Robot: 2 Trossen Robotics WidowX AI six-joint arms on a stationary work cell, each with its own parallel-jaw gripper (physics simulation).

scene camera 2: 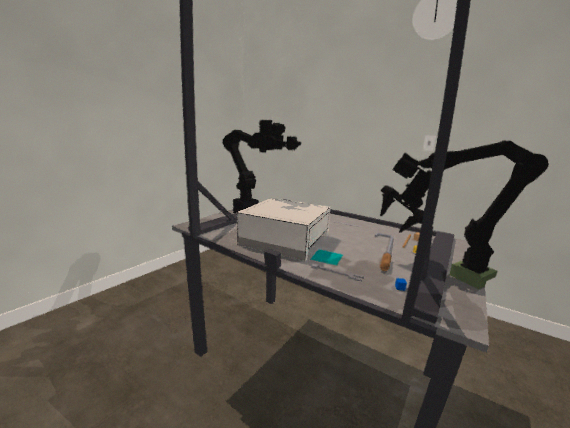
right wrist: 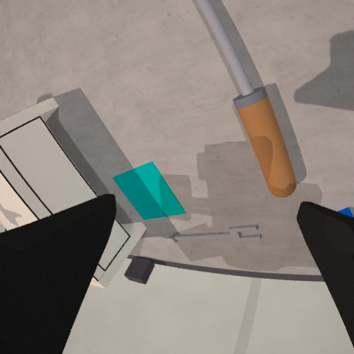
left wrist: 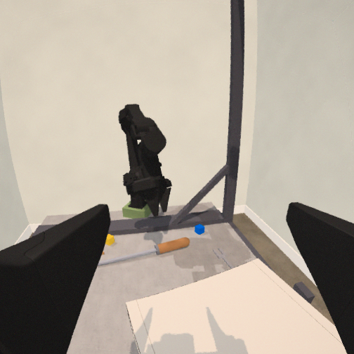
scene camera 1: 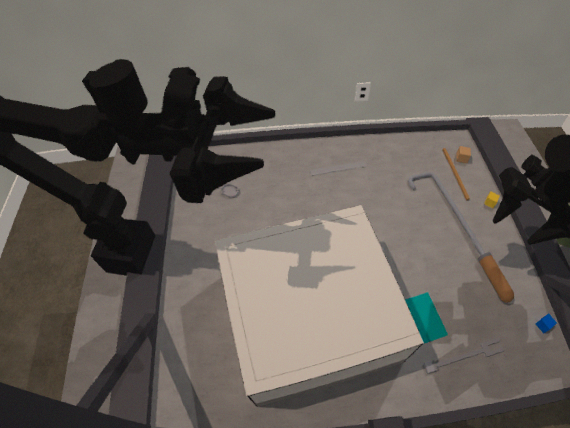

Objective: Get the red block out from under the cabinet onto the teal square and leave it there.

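Pixels of known places: left gripper, between the fingertips: [scene camera 2: 293, 143] [scene camera 1: 269, 137]; right gripper, between the fingertips: [scene camera 2: 390, 223] [scene camera 1: 511, 232]; left arm's base, origin of its link: [scene camera 2: 245, 199] [scene camera 1: 118, 238]; right arm's base, origin of its link: [scene camera 2: 474, 267].
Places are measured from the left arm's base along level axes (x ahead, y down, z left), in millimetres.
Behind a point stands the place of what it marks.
Observation:
The red block does not show in any view. The pale cabinet [scene camera 1: 320, 310] {x 437, y -57, z -122 mm} [scene camera 2: 272, 230] {x 484, y -12, z -213 mm} [left wrist: 240, 310] [right wrist: 60, 165] stands on the table; what is under it is hidden. The teal square [scene camera 1: 430, 320] {x 663, y 78, z -72 mm} [scene camera 2: 327, 257] {x 639, y 78, z -76 mm} [right wrist: 150, 192] lies flat beside its right side in scene camera 1, with no block visible on it. A hook tool with an orange handle [scene camera 1: 496, 279] {x 806, y 49, z 19 mm} [scene camera 2: 385, 261] {x 825, y 45, z -1 mm} [left wrist: 172, 245] [right wrist: 267, 145] lies farther right. My left gripper [scene camera 1: 268, 138] {x 352, y -316, z 1 mm} [scene camera 2: 299, 143] {x 352, y -316, z 1 mm} is open and empty, high above the table. My right gripper [scene camera 1: 513, 232] {x 791, y -68, z 61 mm} [scene camera 2: 392, 223] {x 791, y -68, z 61 mm} [right wrist: 210, 207] is open and empty above the table, near the tool.
A blue cube [scene camera 1: 546, 323] {x 905, y 53, z -72 mm} [scene camera 2: 400, 284] {x 917, y 59, z -80 mm} [left wrist: 199, 229], yellow cube [scene camera 1: 492, 200] {x 837, y 55, z 237 mm} [left wrist: 110, 239], orange block [scene camera 1: 463, 154] {x 783, y 50, z 381 mm} and orange stick [scene camera 1: 456, 175] {x 762, y 73, z 324 mm} lie at the right. A thin grey fork [scene camera 1: 462, 359] {x 724, y 73, z -147 mm} [right wrist: 205, 235] lies near the teal square. Frame posts [scene camera 2: 188, 125] {x 162, y -372, z -372 mm} rise at the table edges.

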